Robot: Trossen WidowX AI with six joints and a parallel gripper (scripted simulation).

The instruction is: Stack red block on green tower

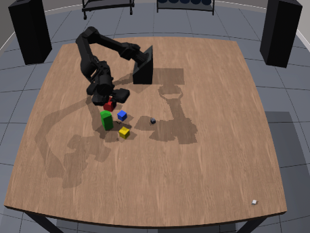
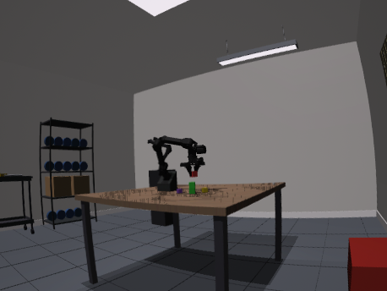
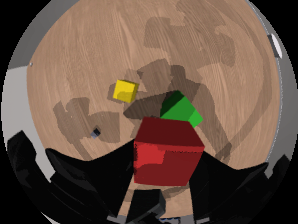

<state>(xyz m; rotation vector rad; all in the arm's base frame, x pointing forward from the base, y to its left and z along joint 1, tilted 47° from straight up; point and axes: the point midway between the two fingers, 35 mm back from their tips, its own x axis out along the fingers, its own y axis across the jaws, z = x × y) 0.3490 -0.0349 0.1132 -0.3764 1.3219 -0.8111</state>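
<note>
My gripper tip is 110 mm above the blue block, 50 mm past it and 40 mm to the right of it. Round my gripper tip: red block: 10 mm above; then yellow block: 110 mm below, 60 mm to the left, 50 mm ahead; then purple block: 120 mm behind, 110 mm below, 30 mm to the right.
</note>
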